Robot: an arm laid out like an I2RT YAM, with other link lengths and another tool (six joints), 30 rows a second.
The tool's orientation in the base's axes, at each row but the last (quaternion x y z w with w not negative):
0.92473 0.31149 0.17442 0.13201
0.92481 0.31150 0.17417 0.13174
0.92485 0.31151 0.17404 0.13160
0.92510 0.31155 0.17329 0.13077
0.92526 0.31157 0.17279 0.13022
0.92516 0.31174 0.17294 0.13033
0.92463 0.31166 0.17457 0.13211
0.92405 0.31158 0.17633 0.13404
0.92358 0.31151 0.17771 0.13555
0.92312 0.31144 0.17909 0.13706
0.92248 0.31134 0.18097 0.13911
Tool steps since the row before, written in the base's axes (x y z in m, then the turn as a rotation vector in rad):
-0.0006 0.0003 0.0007 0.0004 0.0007 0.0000
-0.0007 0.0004 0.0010 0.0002 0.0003 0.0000
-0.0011 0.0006 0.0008 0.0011 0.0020 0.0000
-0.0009 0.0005 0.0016 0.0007 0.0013 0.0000
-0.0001 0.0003 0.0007 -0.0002 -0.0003 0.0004
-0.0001 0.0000 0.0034 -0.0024 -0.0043 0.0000
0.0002 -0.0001 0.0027 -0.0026 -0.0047 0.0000
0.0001 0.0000 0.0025 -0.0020 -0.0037 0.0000
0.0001 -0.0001 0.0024 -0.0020 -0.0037 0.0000
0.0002 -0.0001 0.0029 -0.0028 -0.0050 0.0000
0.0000 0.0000 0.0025 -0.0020 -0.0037 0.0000
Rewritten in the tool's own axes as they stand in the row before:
-0.0001 -0.0003 -0.0009 0.0007 -0.0003 0.0001
0.0000 -0.0003 -0.0012 0.0003 -0.0001 0.0000
-0.0003 -0.0008 -0.0012 0.0021 -0.0010 0.0002
0.0000 -0.0003 -0.0019 0.0013 -0.0006 0.0001
0.0003 0.0000 -0.0007 -0.0002 0.0003 -0.0004
0.0007 0.0011 -0.0031 -0.0045 0.0020 -0.0004
0.0007 0.0011 -0.0023 -0.0049 0.0022 -0.0004
0.0007 0.0009 -0.0022 -0.0038 0.0018 -0.0003
0.0006 0.0010 -0.0021 -0.0038 0.0018 -0.0003
0.0008 0.0012 -0.0025 -0.0052 0.0024 -0.0005
0.0006 0.0009 -0.0022 -0.0038 0.0018 -0.0003

